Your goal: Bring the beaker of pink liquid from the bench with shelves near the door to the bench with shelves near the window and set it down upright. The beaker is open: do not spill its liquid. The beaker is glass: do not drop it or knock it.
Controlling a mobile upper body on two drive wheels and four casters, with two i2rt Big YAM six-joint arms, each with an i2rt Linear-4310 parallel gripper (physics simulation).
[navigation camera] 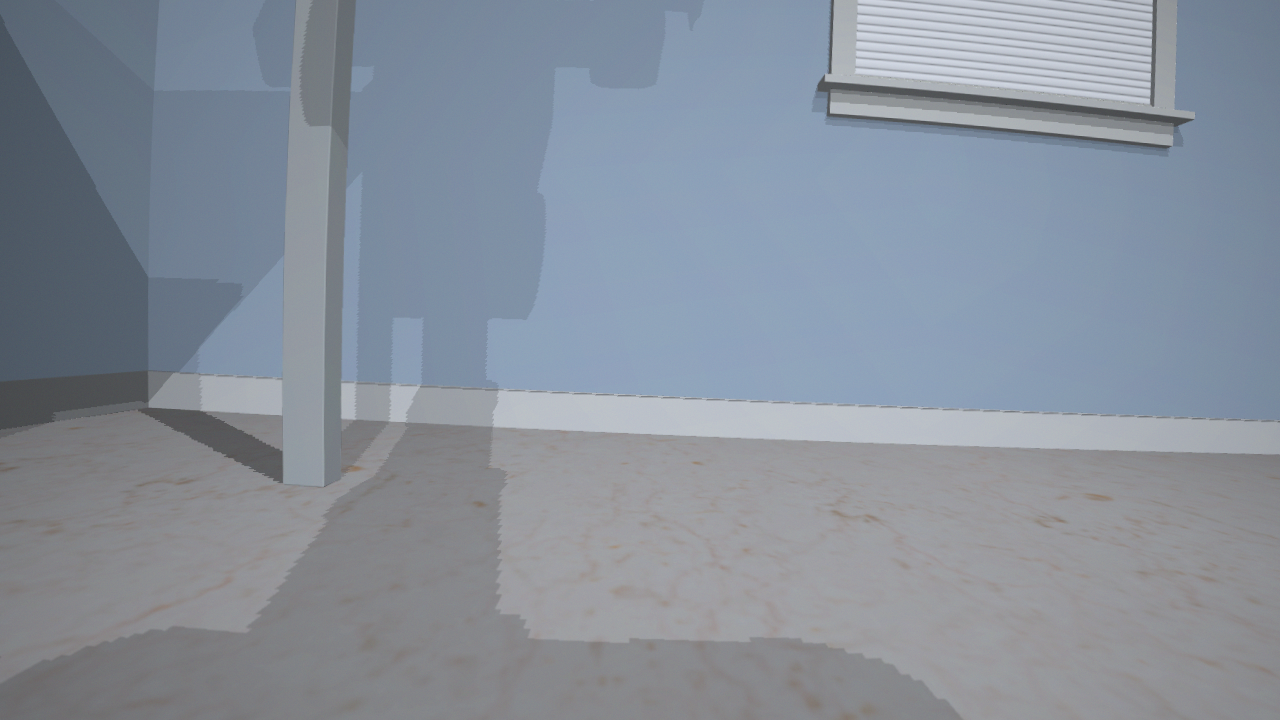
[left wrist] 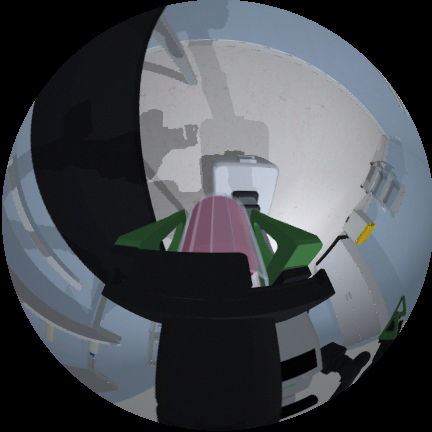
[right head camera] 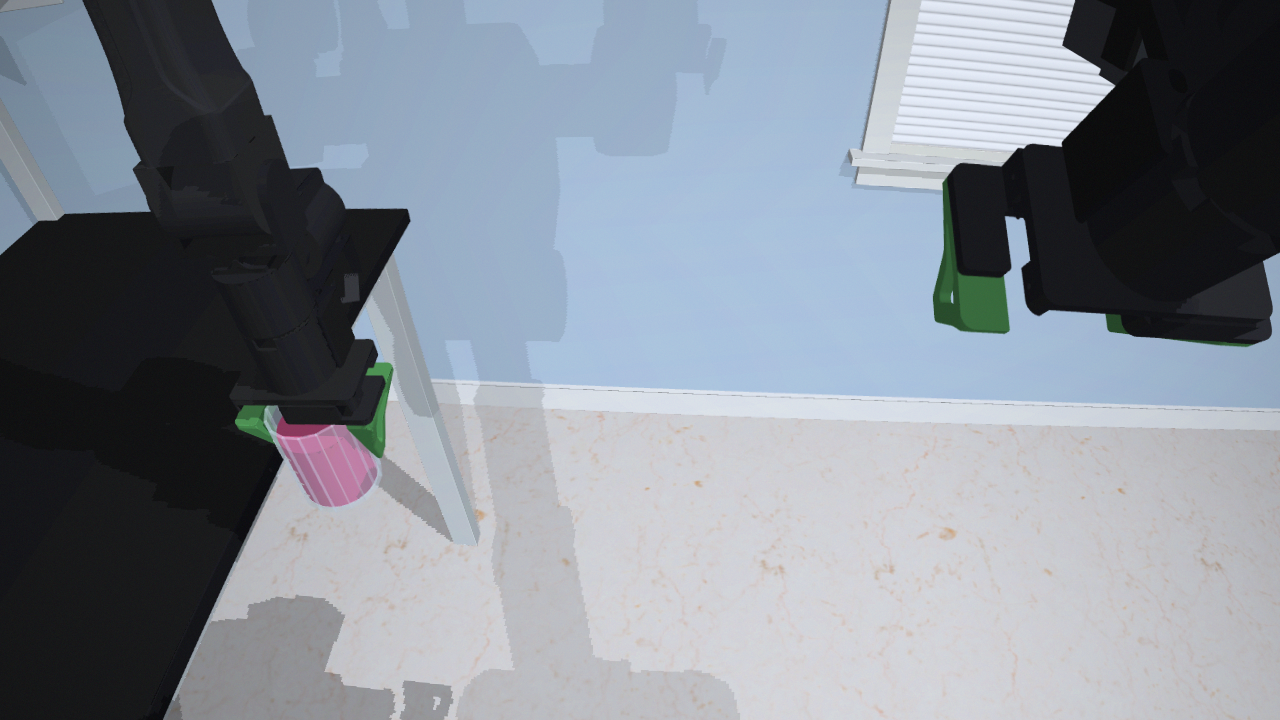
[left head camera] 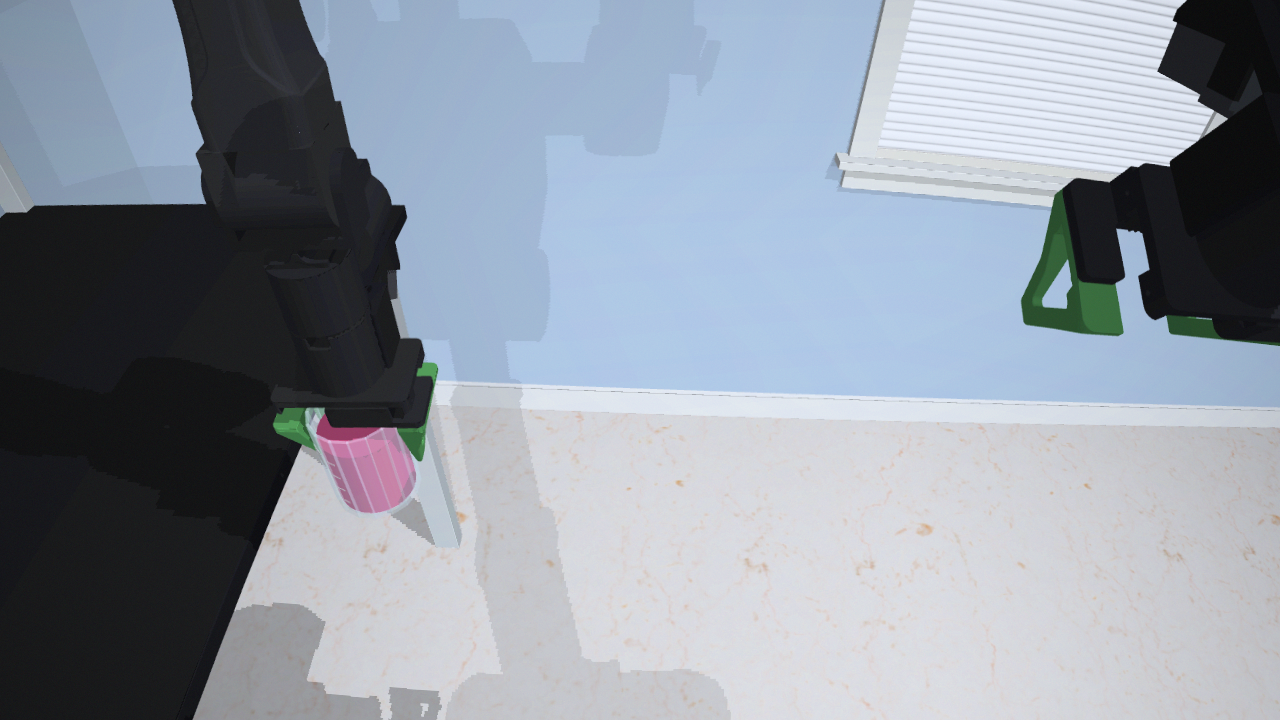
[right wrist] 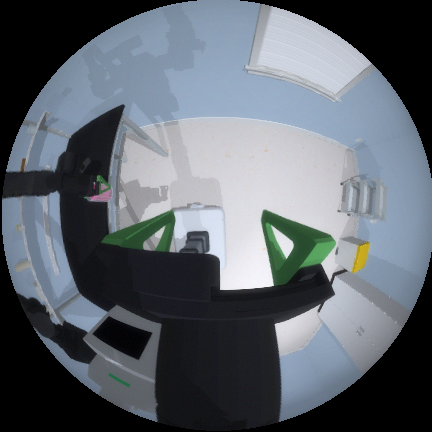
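The glass beaker of pink liquid (left head camera: 368, 474) (right head camera: 331, 470) (left wrist: 217, 227) (right wrist: 100, 195) is between the green fingers of my left gripper (left head camera: 358, 437) (right head camera: 313, 437), which is shut on it. The beaker looks about upright; its rim is partly hidden by the gripper. In the head views and the left wrist view it appears just off the long edge of the black-topped bench (left head camera: 89, 555) (right head camera: 80, 555) (left wrist: 85, 175) (right wrist: 95, 140), against the floor. Its height relative to the top is hard to tell. My right gripper (left head camera: 1150, 326) (right head camera: 1069, 329) (right wrist: 217, 214) is open and empty, far to the right.
A pale bench leg (left head camera: 438, 501) (right head camera: 429, 447) (navigation camera: 313, 268) stands at the bench's far corner. Shelves (left wrist: 50, 320) run along the bench's far side. A blinded window (left head camera: 1029, 89) (navigation camera: 1002, 44) is in the blue wall ahead. A grey box with a yellow side (right wrist: 361, 257) stands at the right.
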